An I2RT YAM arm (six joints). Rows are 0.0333 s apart.
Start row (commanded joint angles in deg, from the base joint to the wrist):
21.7, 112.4, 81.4, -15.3, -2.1, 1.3
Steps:
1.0, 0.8, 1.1, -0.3, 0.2, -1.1
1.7, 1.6, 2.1, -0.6, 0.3, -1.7
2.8, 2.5, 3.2, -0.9, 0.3, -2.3
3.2, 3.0, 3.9, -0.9, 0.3, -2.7
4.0, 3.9, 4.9, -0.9, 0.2, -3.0
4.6, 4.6, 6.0, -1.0, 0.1, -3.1
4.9, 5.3, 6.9, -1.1, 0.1, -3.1
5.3, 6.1, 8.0, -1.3, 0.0, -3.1
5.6, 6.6, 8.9, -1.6, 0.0, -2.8
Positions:
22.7, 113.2, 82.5, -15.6, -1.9, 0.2
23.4, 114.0, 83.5, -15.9, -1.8, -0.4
24.5, 114.9, 84.6, -16.2, -1.8, -1.0
24.9, 115.4, 85.3, -16.2, -1.8, -1.4
25.7, 116.3, 86.3, -16.2, -1.9, -1.7
26.3, 117.0, 87.4, -16.3, -2.0, -1.8
26.6, 117.7, 88.3, -16.4, -2.0, -1.8
27.0, 118.5, 89.4, -16.6, -2.1, -1.8
27.3, 119.0, 90.3, -16.9, -2.1, -1.5

